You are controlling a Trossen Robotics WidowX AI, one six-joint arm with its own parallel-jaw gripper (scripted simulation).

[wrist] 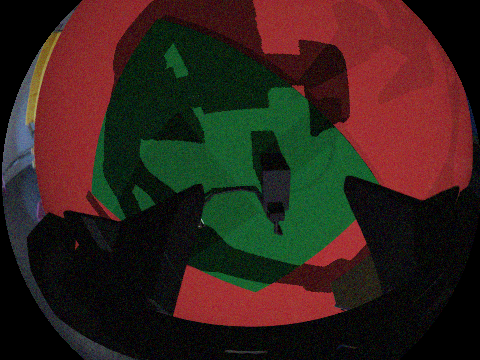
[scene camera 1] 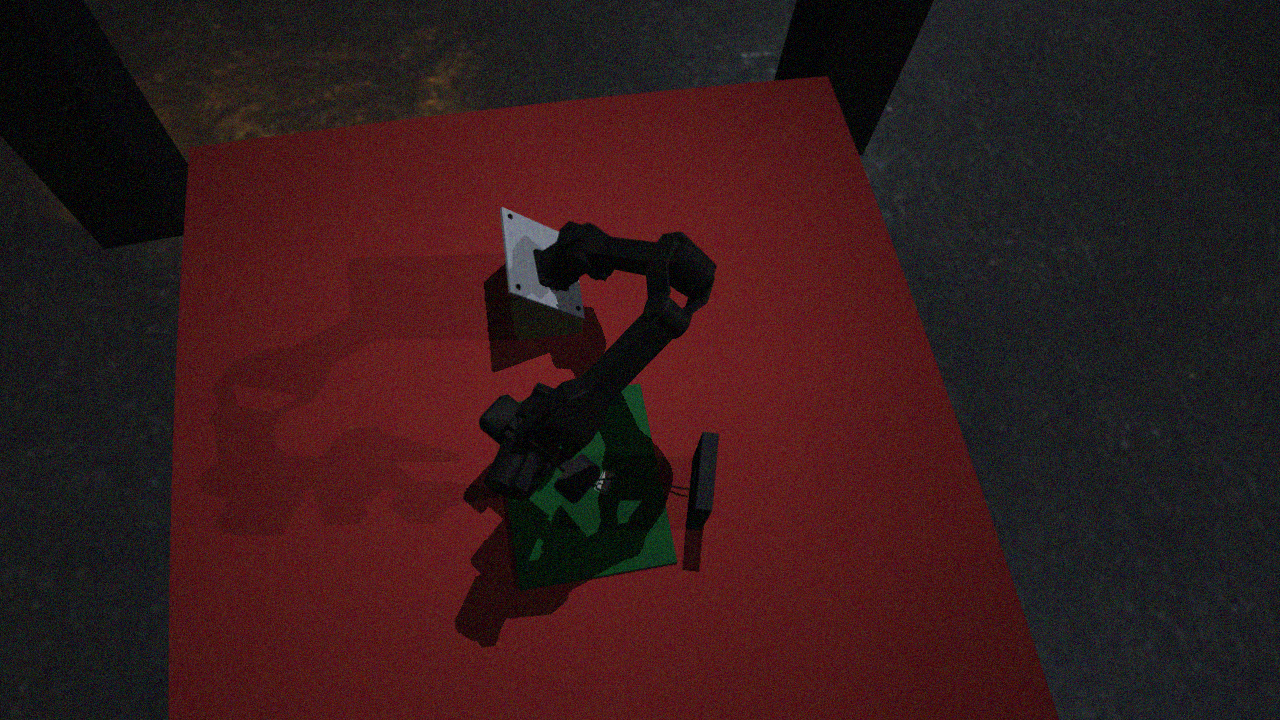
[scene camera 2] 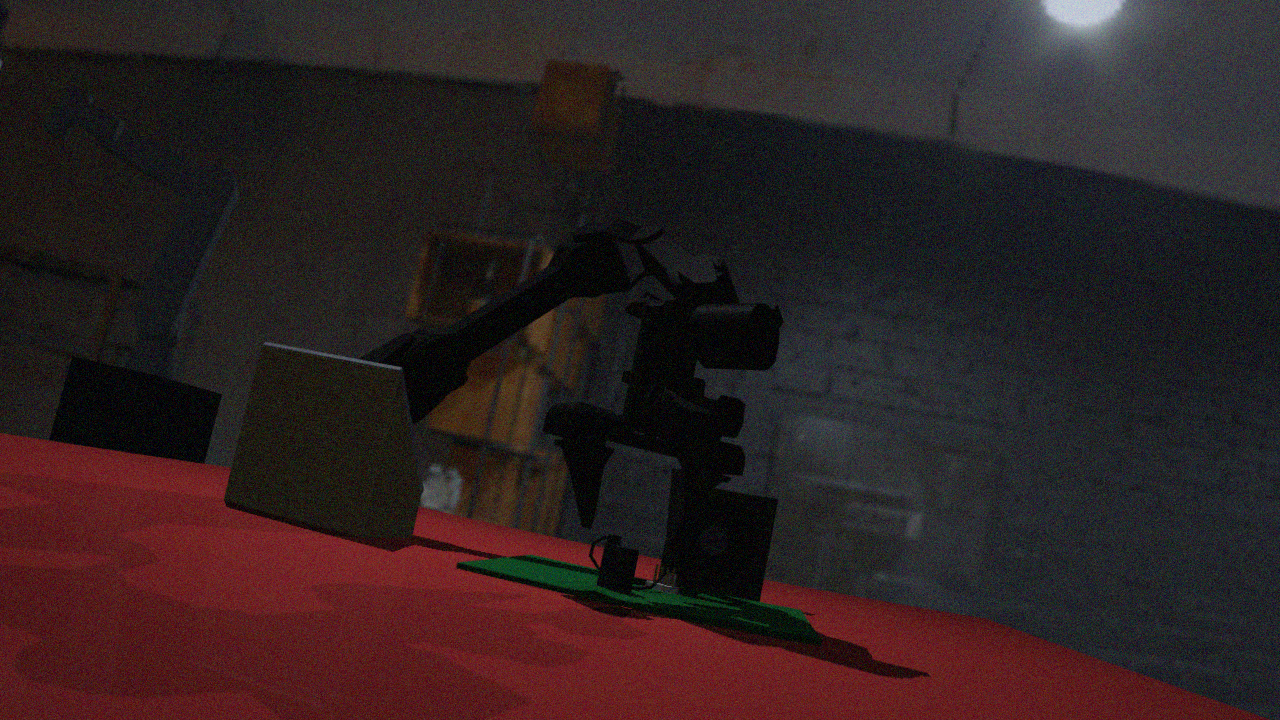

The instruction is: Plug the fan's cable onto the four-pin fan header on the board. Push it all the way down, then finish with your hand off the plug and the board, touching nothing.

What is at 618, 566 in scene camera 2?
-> A black plug.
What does my gripper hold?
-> Nothing.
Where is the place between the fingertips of my gripper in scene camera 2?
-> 630, 536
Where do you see a green board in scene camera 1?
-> At 555, 541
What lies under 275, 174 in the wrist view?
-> A black plug.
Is my gripper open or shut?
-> Open.
